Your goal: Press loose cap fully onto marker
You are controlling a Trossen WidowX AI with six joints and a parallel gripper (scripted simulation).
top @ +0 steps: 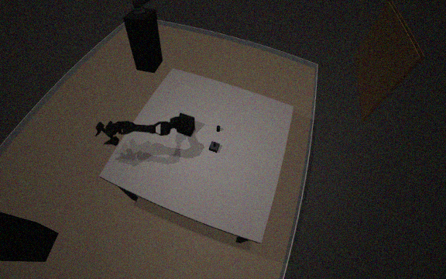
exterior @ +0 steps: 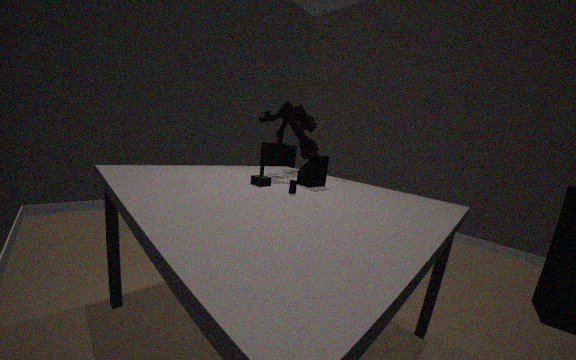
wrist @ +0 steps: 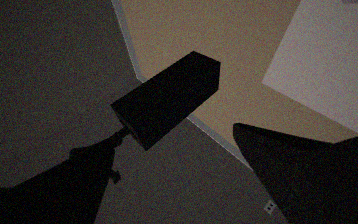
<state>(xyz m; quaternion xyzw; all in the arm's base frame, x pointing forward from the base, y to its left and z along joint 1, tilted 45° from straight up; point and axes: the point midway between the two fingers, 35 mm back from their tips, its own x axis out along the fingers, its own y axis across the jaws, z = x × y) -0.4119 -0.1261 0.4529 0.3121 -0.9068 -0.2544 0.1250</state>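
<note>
My gripper tip is now 73 cm short of the marker cap, 49 cm to the right of it and 26 cm above it. From my gripper tip the other things lie so: holder block (74 cm ahead, 32 cm to the left, 27 cm below).
</note>
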